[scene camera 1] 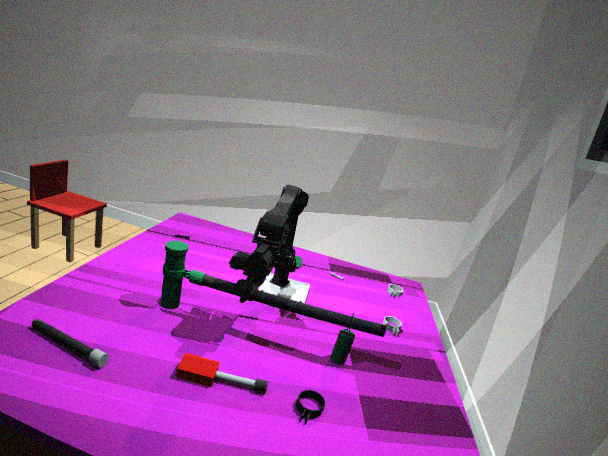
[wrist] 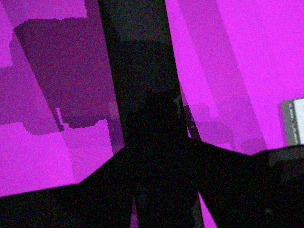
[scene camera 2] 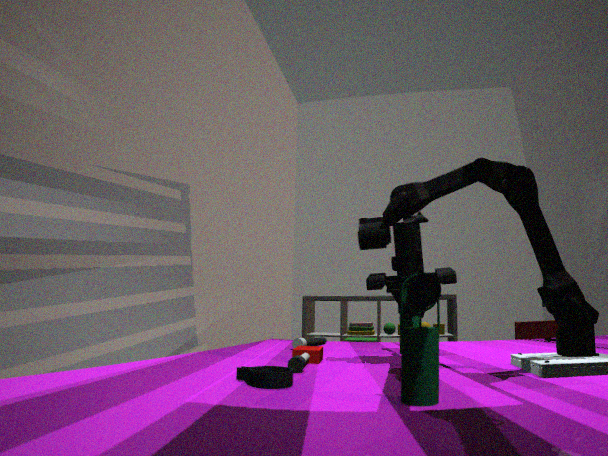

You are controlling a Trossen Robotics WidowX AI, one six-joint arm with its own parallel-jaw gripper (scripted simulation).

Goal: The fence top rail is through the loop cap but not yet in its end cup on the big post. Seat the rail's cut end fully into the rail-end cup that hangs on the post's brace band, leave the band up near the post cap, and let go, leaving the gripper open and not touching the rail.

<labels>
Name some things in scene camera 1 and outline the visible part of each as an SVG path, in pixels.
My gripper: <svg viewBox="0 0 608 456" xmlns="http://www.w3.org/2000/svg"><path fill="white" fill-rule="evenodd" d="M238 251L229 262L230 268L236 271L243 271L243 275L247 279L239 279L232 291L240 296L241 303L247 300L252 302L256 297L258 288L264 284L265 278L270 275L274 263L264 275L253 276L247 271L245 262L250 255Z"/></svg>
A top rail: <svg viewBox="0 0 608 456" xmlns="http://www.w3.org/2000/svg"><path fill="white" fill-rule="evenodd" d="M253 300L350 328L353 320L351 329L370 335L374 334L384 337L386 333L386 325L354 317L353 320L352 316L259 289ZM204 275L201 282L202 286L240 297L232 291L235 282L208 274Z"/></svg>
</labels>
